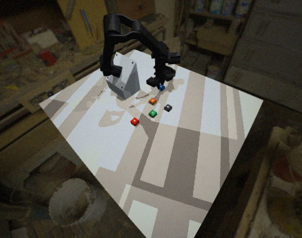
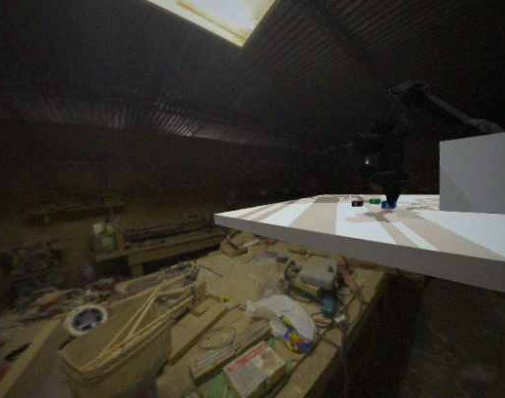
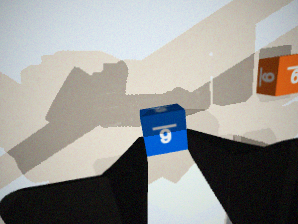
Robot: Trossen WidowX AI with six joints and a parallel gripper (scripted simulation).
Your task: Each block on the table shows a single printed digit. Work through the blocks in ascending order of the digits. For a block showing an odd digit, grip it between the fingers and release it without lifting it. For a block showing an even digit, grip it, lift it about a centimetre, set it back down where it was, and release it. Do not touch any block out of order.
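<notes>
The blue block is 10 mm ahead of my gripper tip. The rest, counted from my gripper tip: black block: 130 mm ahead, 110 mm to the right, 10 mm below; then orange block: 30 mm ahead, 120 mm to the right, 10 mm below; then green block: 80 mm ahead, 190 mm to the right, 10 mm below.
</notes>
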